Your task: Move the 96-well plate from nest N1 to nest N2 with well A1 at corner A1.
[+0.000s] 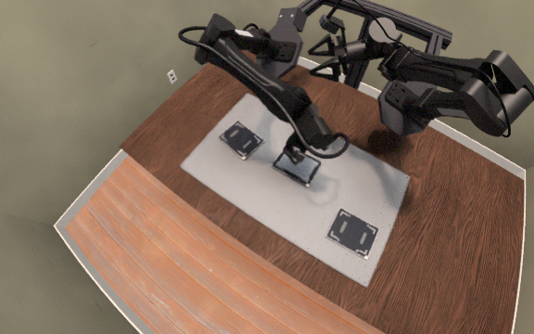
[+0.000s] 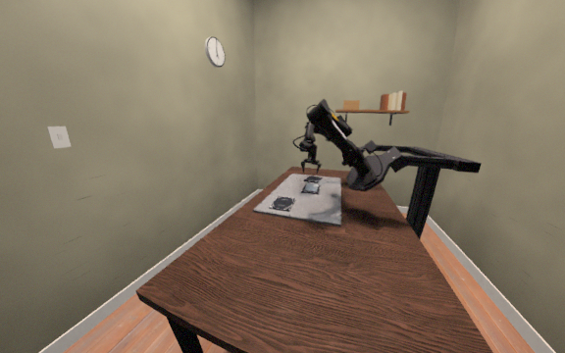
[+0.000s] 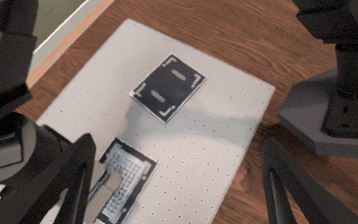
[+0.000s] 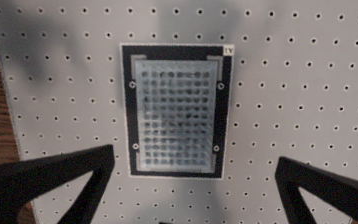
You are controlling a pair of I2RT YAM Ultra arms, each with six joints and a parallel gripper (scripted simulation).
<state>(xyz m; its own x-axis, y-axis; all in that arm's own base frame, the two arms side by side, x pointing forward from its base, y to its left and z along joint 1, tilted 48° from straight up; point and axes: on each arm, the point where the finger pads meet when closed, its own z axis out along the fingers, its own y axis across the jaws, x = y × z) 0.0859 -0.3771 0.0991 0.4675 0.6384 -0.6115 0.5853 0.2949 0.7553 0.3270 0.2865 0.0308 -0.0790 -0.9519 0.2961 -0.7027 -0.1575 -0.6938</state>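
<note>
Now: the clear 96-well plate 35 cm below my left hand, 13 cm ahead of it and 6 cm to the left of it. Round my left hand: white corner label: 36 cm below, 18 cm ahead, 13 cm to the left; black plate nest: 37 cm below, 13 cm ahead, 6 cm to the left.
</note>
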